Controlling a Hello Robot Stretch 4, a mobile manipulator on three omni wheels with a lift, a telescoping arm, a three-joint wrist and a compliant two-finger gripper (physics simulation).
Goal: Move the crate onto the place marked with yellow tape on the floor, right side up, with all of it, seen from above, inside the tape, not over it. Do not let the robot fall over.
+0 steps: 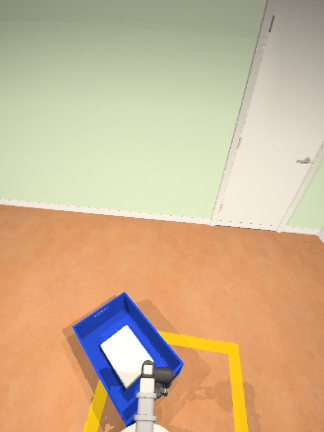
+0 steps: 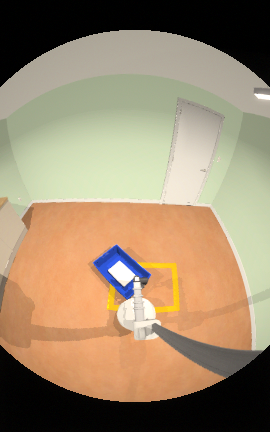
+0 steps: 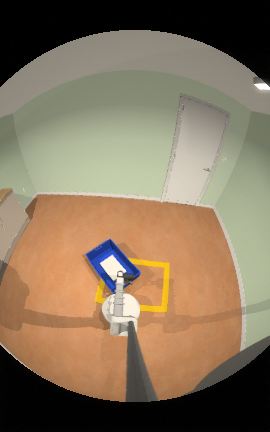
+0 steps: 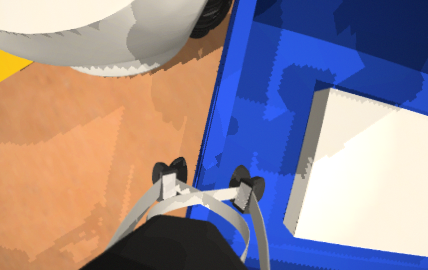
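Places are measured from the robot's base along level axes (x down, y left, z ahead), in centimetres.
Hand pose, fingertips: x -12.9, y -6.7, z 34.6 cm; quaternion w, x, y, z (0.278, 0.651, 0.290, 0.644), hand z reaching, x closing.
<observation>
Each offset is from my fingertips to the top centre of the thing.
The blue crate @(dx -6.5, dy +21.9, dz +18.9 cm) (image 1: 150, 345) (image 2: 107, 262) (image 3: 100, 256) (image 4: 250, 140) is upright and turned at an angle, with a white block @(dx +8.4, dy +21.9, dz +18.9 cm) (image 1: 122, 352) (image 4: 370, 175) inside. Seen from above, it covers the far left corner of the yellow tape (image 1: 239, 390) (image 2: 176, 287) (image 3: 166, 287) (image 4: 10, 65), partly inside the outline and partly outside it on the left. My gripper (image 1: 161, 390) (image 4: 209, 176) is shut on the crate's near right wall, one fingertip outside and one inside. Shadows lie around the crate; its height above the floor is hard to tell.
My round white base (image 2: 127, 315) (image 3: 127, 304) (image 4: 100, 35) stands near the crate's near corner, over the near stretch of tape. A cabinet (image 2: 10, 230) (image 3: 11, 222) stands at the left wall. A closed white door (image 1: 270, 125) (image 2: 192, 155) is in the far wall.
</observation>
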